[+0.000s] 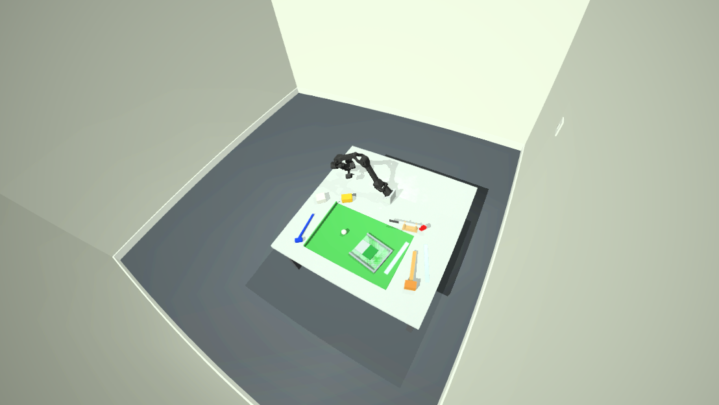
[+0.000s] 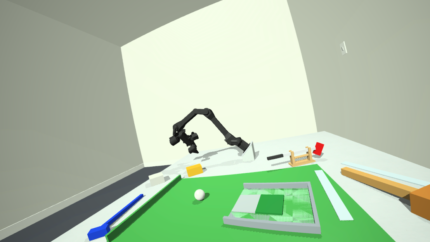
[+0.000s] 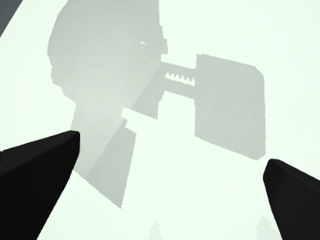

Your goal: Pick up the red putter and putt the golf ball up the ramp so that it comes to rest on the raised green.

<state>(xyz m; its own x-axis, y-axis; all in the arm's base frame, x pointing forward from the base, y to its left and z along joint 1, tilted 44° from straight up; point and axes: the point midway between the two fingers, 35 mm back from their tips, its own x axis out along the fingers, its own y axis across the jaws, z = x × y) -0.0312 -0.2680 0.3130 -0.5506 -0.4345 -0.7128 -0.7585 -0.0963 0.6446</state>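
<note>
The yellow block lies 250 mm ahead of my gripper tip, 100 mm to the left of it and 70 mm below it. Round my gripper tip: white block 380 mm ahead, 100 mm to the right, 70 mm below; green mat 530 mm ahead, 430 mm to the left, 90 mm below; white golf ball 530 mm ahead, 290 mm to the left, 70 mm below.
</note>
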